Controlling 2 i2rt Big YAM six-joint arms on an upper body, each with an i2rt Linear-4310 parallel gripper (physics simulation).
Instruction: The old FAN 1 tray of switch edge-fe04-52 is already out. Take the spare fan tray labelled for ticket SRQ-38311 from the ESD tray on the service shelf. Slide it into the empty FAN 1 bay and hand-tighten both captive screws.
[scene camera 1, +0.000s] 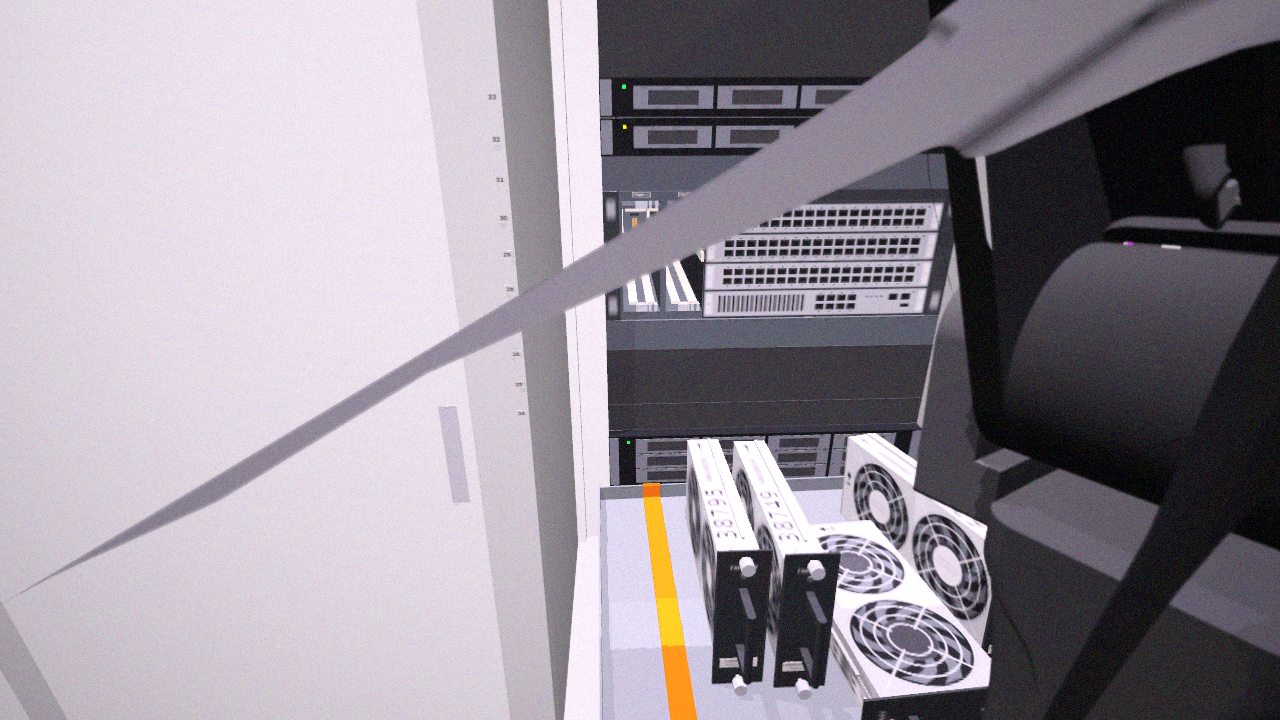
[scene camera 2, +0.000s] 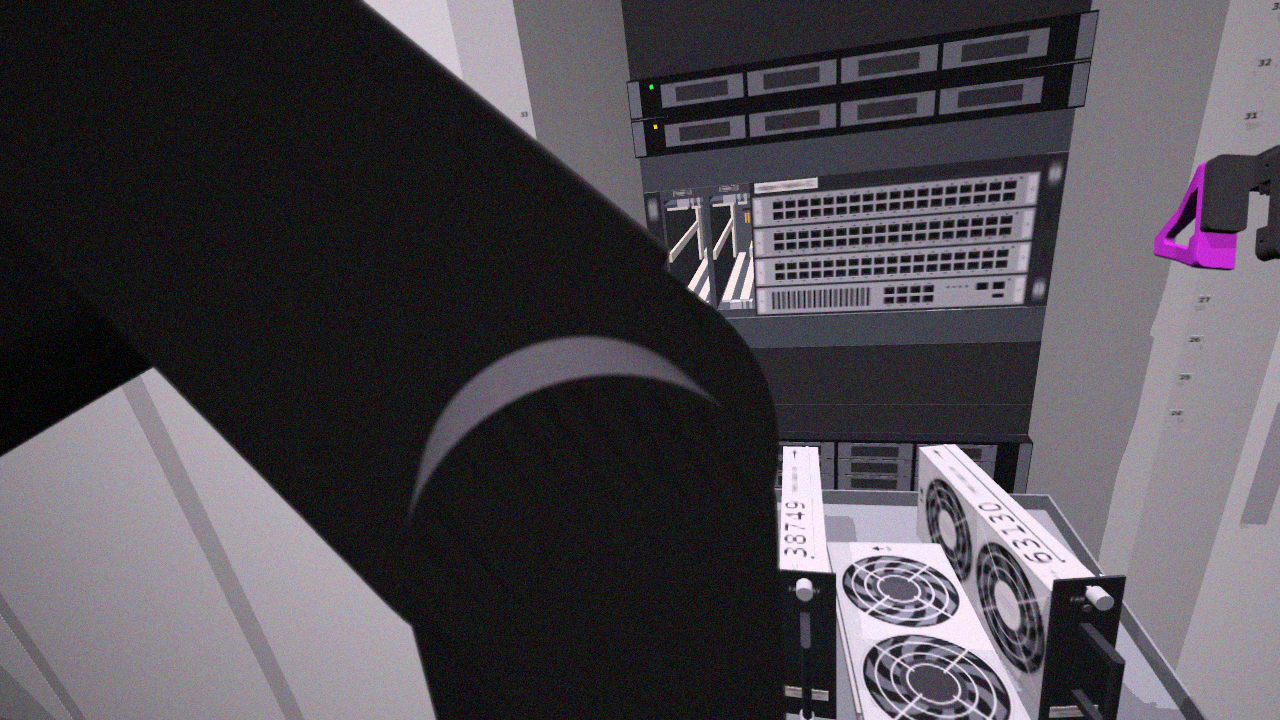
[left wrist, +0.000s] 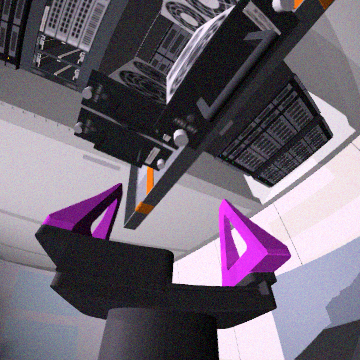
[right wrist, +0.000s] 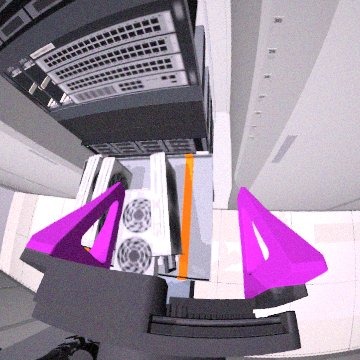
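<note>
Fan trays 38795 (scene camera 1: 726, 523) and 38749 (scene camera 1: 778, 514) (scene camera 2: 801, 528) stand upright on the ESD tray (scene camera 1: 626, 573) (right wrist: 200, 210). Beside them a fan tray (scene camera 1: 908, 635) (scene camera 2: 935, 626) (right wrist: 134, 255) lies flat, its number hidden. Tray 63130 (scene camera 1: 948, 555) (scene camera 2: 1011, 582) (right wrist: 161, 210) leans at the other side. No visible label reads 38311. Switch bays (scene camera 1: 640, 277) (scene camera 2: 687, 255) stand open; which is FAN 1 is unreadable. My left gripper (left wrist: 172, 196) is open and empty, below the tray's front edge in its wrist view. My right gripper (right wrist: 179, 189) is open and empty, above the ESD tray's edge.
The switch (scene camera 1: 819, 259) (scene camera 2: 895, 241) (right wrist: 115, 60) sits in the rack above the shelf, under two servers (scene camera 2: 859, 85). Pale cabinet walls (scene camera 1: 268, 223) (right wrist: 300, 100) flank it. Large black arm parts block the right of scene camera 1 and left half of scene camera 2.
</note>
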